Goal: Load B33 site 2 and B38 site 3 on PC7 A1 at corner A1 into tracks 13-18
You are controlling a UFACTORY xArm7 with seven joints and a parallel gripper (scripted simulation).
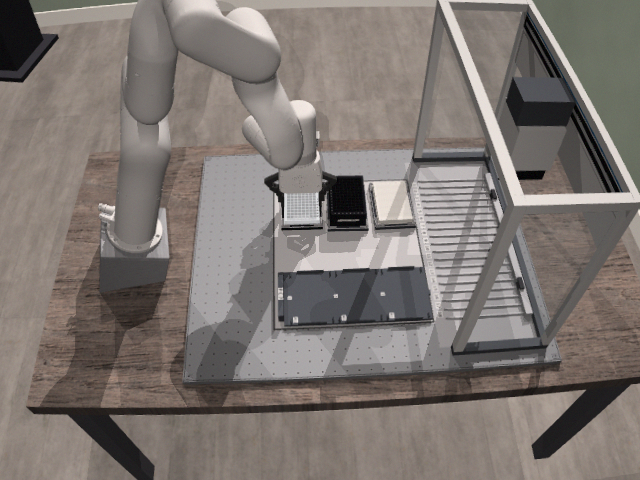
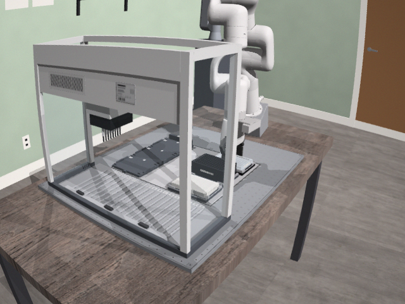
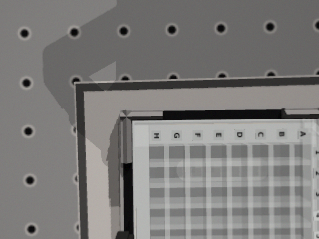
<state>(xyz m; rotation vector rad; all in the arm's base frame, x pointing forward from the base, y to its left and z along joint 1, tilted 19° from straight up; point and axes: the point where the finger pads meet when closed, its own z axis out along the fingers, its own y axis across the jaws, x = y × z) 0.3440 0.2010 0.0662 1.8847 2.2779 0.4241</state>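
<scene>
Now: the 96-well plate B38 1 cm below my hand. Also, from my hand: nest S1: 2 cm below; cream 384-well plate B33: 22 cm ahead, 4 cm to the left, 1 cm below; black deep-well block B83: 11 cm ahead, 2 cm to the left.
</scene>
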